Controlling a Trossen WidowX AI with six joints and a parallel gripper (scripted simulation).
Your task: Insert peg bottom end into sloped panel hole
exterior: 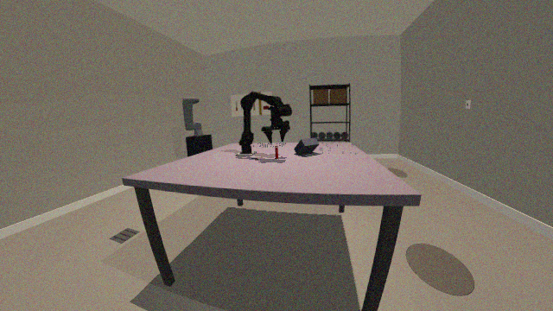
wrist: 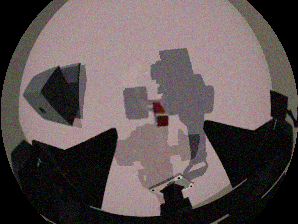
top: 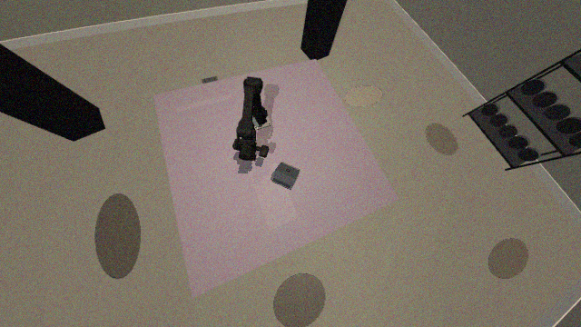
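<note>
The red peg is 40 mm below my gripper tip. From my gripper tip the other things lie so: dark grey sloped panel (200 mm ahead, 120 mm to the left, 50 mm below).
</note>
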